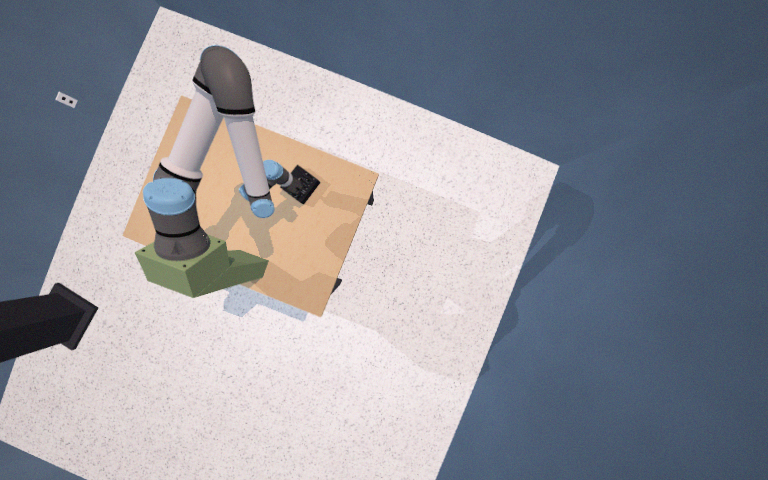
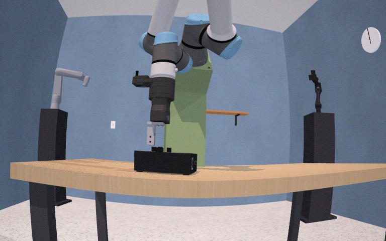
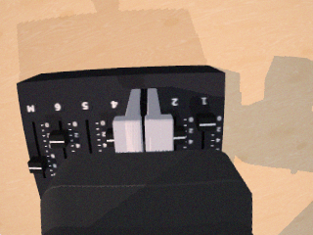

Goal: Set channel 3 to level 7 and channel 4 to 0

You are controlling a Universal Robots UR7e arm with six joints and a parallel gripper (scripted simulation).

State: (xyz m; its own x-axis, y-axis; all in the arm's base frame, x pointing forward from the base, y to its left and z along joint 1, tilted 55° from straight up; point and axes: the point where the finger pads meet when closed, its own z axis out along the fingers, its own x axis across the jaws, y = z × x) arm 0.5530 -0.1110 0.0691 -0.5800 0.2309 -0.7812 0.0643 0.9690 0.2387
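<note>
The channel 3 cap lies 30 mm below my hand and 20 mm to the left of it. Round my hand: channel 4 cap: 30 mm below, 30 mm ahead, 20 mm to the left; then channel 2 cap: 30 mm to the left, 30 mm below, 20 mm behind; then channel 1 cap: 40 mm behind, 30 mm below, 20 mm to the left.
</note>
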